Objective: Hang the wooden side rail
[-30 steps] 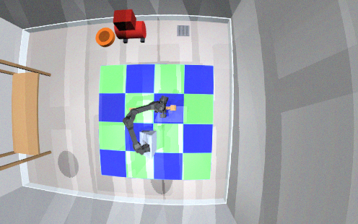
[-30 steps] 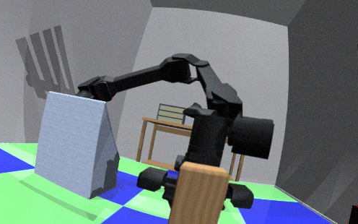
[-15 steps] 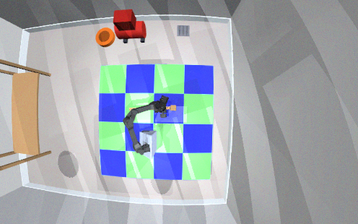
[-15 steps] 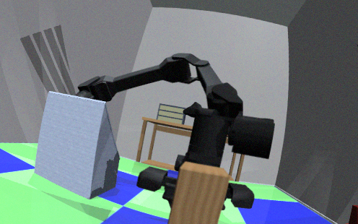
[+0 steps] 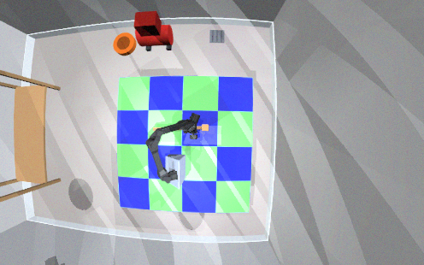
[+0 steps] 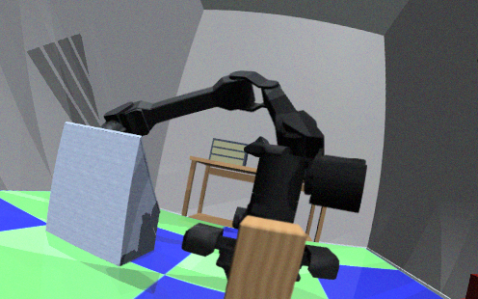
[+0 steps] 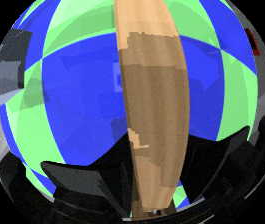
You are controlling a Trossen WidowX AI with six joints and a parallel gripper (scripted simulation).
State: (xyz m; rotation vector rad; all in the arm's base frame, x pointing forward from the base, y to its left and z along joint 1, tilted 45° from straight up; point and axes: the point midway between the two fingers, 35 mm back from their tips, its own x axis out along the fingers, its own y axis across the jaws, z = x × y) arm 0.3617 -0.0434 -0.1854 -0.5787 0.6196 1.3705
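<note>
Now: the headboard post 10 cm to the right of my gripper tip, 4 cm above it and 1 cm behind it.
</note>
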